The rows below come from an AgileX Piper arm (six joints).
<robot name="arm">
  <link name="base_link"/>
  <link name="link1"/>
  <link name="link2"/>
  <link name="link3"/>
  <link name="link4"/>
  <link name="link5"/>
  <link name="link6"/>
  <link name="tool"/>
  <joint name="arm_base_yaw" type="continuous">
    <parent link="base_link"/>
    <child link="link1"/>
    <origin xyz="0 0 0.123" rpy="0 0 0"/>
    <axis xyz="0 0 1"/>
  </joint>
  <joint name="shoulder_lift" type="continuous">
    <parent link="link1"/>
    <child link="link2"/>
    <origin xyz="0 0 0" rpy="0 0 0"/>
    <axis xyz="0 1 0"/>
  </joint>
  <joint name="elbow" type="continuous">
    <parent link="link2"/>
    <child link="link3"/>
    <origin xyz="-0.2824 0 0.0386" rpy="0 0 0"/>
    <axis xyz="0 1 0"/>
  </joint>
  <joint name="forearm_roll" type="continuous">
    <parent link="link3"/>
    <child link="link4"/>
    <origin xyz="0.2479 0 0.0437" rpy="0 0 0"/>
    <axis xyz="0.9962 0 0.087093"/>
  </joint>
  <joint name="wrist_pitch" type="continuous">
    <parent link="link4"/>
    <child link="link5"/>
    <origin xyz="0 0 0" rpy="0 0 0"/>
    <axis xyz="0 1 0"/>
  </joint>
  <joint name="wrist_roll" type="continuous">
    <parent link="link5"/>
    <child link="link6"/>
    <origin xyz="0.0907 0 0.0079" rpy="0 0 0"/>
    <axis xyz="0.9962 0 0.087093"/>
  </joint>
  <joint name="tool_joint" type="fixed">
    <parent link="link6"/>
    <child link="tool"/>
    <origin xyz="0 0 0" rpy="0 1.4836 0"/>
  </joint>
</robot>
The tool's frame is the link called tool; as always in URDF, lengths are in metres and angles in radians. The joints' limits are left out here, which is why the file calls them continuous.
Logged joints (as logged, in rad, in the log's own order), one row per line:
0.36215, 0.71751, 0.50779, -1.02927, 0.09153, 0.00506
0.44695, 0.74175, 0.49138, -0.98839, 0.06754, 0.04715
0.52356, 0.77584, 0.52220, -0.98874, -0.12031, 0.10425
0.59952, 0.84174, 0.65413, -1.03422, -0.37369, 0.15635
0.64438, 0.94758, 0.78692, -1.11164, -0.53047, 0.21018
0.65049, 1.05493, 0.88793, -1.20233, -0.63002, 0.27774
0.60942, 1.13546, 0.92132, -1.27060, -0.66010, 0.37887
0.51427, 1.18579, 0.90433, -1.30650, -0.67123, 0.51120
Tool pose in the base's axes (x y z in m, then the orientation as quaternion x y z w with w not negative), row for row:
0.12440, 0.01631, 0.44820, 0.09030, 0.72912, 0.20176, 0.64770
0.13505, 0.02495, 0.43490, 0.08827, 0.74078, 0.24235, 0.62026
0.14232, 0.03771, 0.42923, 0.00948, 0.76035, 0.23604, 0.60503
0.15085, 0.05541, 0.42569, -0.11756, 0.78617, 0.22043, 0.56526
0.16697, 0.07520, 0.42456, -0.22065, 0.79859, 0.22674, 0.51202
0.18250, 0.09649, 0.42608, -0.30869, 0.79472, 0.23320, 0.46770
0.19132, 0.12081, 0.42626, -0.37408, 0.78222, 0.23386, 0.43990
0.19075, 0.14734, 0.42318, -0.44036, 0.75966, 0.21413, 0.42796
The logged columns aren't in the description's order. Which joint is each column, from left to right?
Columns, left to right: forearm_roll, shoulder_lift, wrist_pitch, elbow, wrist_roll, arm_base_yaw.
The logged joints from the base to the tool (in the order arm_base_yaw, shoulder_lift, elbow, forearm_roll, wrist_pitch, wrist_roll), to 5 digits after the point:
0.00506, 0.71751, -1.02927, 0.36215, 0.50779, 0.09153
0.04715, 0.74175, -0.98839, 0.44695, 0.49138, 0.06754
0.10425, 0.77584, -0.98874, 0.52356, 0.52220, -0.12031
0.15635, 0.84174, -1.03422, 0.59952, 0.65413, -0.37369
0.21018, 0.94758, -1.11164, 0.64438, 0.78692, -0.53047
0.27774, 1.05493, -1.20233, 0.65049, 0.88793, -0.63002
0.37887, 1.13546, -1.27060, 0.60942, 0.92132, -0.66010
0.51120, 1.18579, -1.30650, 0.51427, 0.90433, -0.67123

